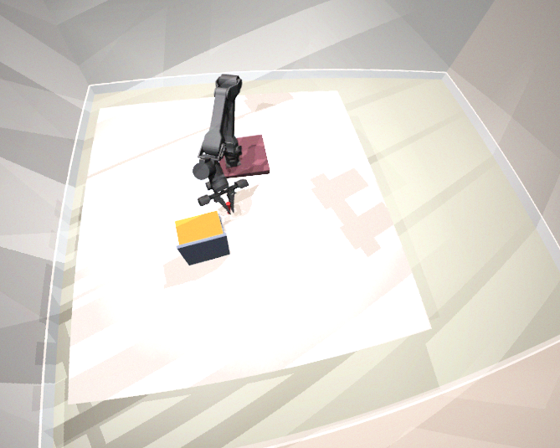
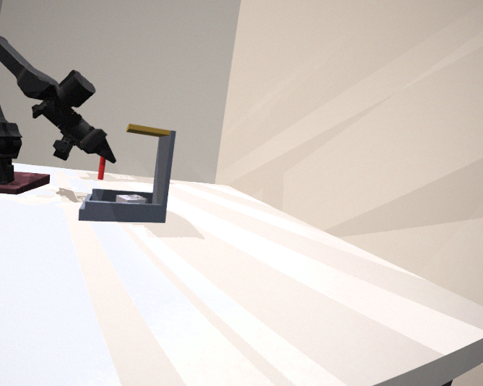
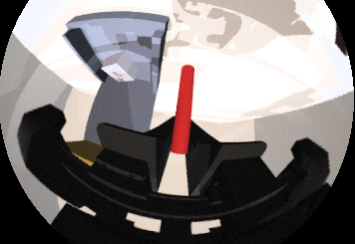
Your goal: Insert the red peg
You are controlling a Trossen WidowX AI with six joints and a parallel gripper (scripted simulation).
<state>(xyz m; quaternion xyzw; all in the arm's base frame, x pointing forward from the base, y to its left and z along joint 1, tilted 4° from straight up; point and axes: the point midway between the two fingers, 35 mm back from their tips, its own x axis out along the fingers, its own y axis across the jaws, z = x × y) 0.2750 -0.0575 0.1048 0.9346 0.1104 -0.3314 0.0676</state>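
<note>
Now: the box wall 120 mm to the right of my gripper tip and 110 mm ahead of it. Also, from my gripper tip: yellow roof: 120 mm to the right, 90 mm above, 70 mm ahead; red peg: 30 mm behind, 10 mm to the right, 10 mm below.
</note>
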